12 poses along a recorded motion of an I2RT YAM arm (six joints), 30 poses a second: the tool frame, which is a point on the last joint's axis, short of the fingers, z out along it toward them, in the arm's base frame.
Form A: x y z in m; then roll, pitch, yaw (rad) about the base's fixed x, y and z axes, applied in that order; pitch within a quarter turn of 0, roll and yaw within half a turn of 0.
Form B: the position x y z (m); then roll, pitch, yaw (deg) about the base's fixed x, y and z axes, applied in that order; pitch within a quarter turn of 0, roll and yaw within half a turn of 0. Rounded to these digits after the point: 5 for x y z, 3 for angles.
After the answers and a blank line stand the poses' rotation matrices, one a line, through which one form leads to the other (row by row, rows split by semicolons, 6 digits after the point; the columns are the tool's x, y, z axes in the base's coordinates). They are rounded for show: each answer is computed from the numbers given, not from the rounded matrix.
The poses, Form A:
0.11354 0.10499 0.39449 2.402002 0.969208 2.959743
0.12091 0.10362 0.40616 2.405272 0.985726 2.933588
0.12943 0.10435 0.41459 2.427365 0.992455 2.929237
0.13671 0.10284 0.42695 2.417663 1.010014 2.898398
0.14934 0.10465 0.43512 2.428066 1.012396 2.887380
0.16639 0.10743 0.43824 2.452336 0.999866 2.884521
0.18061 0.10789 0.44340 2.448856 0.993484 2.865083
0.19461 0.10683 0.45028 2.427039 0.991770 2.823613
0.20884 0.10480 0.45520 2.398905 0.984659 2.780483
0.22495 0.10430 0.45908 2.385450 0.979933 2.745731
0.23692 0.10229 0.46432 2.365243 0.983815 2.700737
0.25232 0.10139 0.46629 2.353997 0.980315 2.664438
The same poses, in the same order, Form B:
0.11354 0.10499 0.39449 137.625 55.532 169.581
0.12091 0.10362 0.40616 137.812 56.478 168.082
0.12943 0.10435 0.41459 139.078 56.863 167.833
0.13671 0.10284 0.42695 138.522 57.870 166.066
0.14934 0.10465 0.43512 139.118 58.006 165.435
0.16639 0.10743 0.43824 140.509 57.288 165.271
0.18061 0.10789 0.44340 140.309 56.922 164.157
0.19461 0.10683 0.45028 139.059 56.824 161.781
0.20884 0.10480 0.45520 137.447 56.417 159.310
0.22495 0.10430 0.45908 136.676 56.146 157.319
0.23692 0.10229 0.46432 135.518 56.368 154.741
0.25232 0.10139 0.46629 134.874 56.168 152.661

-0.556621 -0.412896 0.720896; 0.102352 0.827054 0.552726; -0.824438 0.381444 -0.418094
-0.540354 -0.394788 0.743075; 0.114046 0.840590 0.529529; -0.833673 0.370878 -0.409193
-0.534357 -0.376933 0.756561; 0.115211 0.854231 0.506967; -0.837370 0.358065 -0.413038
-0.516198 -0.363973 0.775283; 0.128072 0.862227 0.490063; -0.846839 0.352262 -0.398466
-0.512802 -0.347112 0.785205; 0.133244 0.871355 0.472214; -0.848104 0.346776 -0.400583
-0.522656 -0.321306 0.789679; 0.137400 0.882408 0.449975; -0.841399 0.343684 -0.417049
-0.525042 -0.304741 0.794647; 0.148996 0.886364 0.438359; -0.837933 0.348556 -0.419974
-0.519777 -0.284802 0.805431; 0.171084 0.888995 0.424757; -0.836996 0.358575 -0.413354
-0.517472 -0.266785 0.813049; 0.195434 0.888196 0.415829; -0.833084 0.374077 -0.407478
-0.513996 -0.245208 0.821998; 0.214811 0.890943 0.400097; -0.830460 0.382223 -0.405268
-0.500895 -0.223167 0.836242; 0.236335 0.894202 0.380196; -0.832616 0.388072 -0.395159
-0.494574 -0.198886 0.846074; 0.255694 0.897091 0.360345; -0.830673 0.394554 -0.392823

